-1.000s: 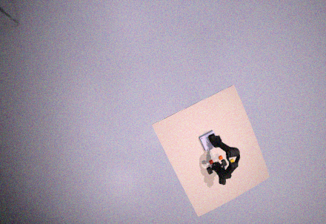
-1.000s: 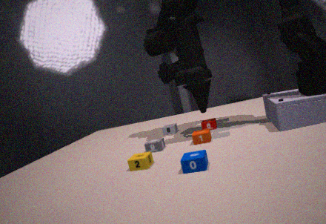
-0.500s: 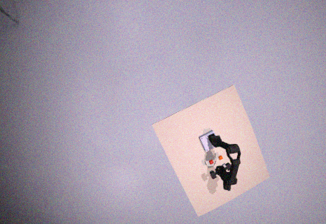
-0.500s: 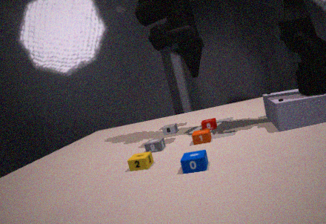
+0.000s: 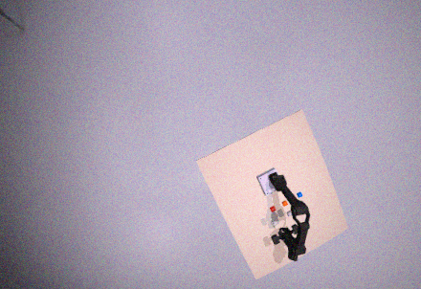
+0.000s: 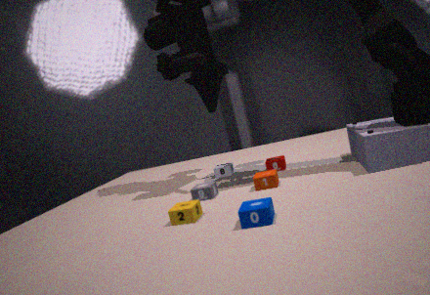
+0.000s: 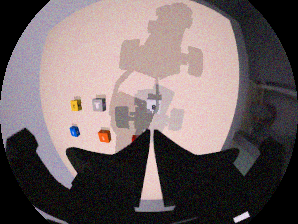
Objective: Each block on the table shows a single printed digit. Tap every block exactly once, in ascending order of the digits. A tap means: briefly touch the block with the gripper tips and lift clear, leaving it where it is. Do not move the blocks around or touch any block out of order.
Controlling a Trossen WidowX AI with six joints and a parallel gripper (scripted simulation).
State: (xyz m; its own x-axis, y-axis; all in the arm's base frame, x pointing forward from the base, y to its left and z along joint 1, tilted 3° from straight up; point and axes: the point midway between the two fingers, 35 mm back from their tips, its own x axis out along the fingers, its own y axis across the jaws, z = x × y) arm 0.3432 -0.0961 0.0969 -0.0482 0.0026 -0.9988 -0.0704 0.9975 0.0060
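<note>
The white block marked 8 is 110 mm below my gripper tip, 10 mm to the right of it and 10 mm ahead of it. Round my gripper tip: orange block marked 1: 120 mm to the left, 110 mm below, 100 mm behind; then grey block: 140 mm to the left, 110 mm below, 10 mm behind; then red block: 110 mm below, 100 mm behind, 20 mm to the left.
</note>
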